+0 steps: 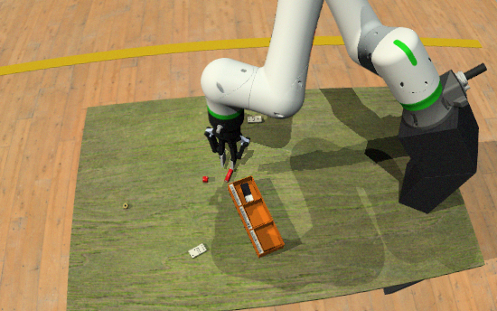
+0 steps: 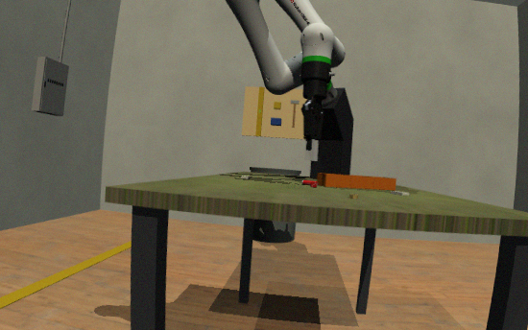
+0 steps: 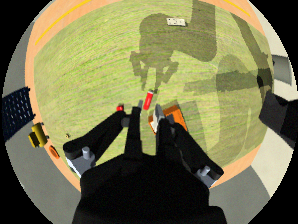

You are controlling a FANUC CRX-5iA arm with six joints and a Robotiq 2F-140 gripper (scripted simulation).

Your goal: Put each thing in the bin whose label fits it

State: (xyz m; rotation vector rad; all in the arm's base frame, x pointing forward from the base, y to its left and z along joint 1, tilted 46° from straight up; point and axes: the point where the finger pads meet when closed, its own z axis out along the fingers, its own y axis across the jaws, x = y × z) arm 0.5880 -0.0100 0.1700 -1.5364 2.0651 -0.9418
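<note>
Now: the red cylinder 10 cm below my hand. From my hand the other things lie so: orange bin 16 cm to the left, 9 cm below, 6 cm behind; black-and-white block 10 cm below, 8 cm to the left, 5 cm behind; small red cube 10 cm below, 8 cm ahead, 1 cm to the left.
</note>
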